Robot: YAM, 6 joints.
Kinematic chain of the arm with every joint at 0, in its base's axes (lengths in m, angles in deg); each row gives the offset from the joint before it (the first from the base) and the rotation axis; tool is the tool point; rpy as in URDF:
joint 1: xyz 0 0 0.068 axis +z
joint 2: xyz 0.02 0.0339 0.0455 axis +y
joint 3: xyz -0.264 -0.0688 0 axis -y
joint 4: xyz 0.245 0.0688 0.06 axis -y
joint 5: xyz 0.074 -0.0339 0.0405 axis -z
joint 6: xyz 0.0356 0 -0.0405 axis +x
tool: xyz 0 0 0 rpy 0 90 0
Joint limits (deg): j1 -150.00..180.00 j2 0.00..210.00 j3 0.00..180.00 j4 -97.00..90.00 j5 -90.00..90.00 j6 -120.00..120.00
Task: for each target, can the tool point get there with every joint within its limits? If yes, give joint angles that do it. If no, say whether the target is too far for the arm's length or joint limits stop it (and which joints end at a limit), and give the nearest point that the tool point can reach.
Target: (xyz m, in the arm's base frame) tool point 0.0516 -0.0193 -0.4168
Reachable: no: joint limits stop it (at a limit: joint 2) | nearest point 0.0848 -0.0317 -0.3440 | short by 0.081 m
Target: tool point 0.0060 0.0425 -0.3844
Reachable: no: joint limits stop it (at a limit: joint 2) | nearest point 0.0100 0.0706 -0.3339 | short by 0.058 m
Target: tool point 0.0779 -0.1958 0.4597
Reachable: yes | joints -65.03 62.37 54.14 63.18 19.69 -8.56
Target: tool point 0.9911 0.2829 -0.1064
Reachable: no: too far | nearest point 0.6073 0.1733 -0.0196 | short by 0.408 m
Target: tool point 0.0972 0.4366 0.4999
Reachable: yes | joints -105.36 26.34 143.45 12.55 38.08 -3.88
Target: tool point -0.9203 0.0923 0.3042
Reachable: no: too far | nearest point -0.6292 0.0631 0.2426 | short by 0.299 m
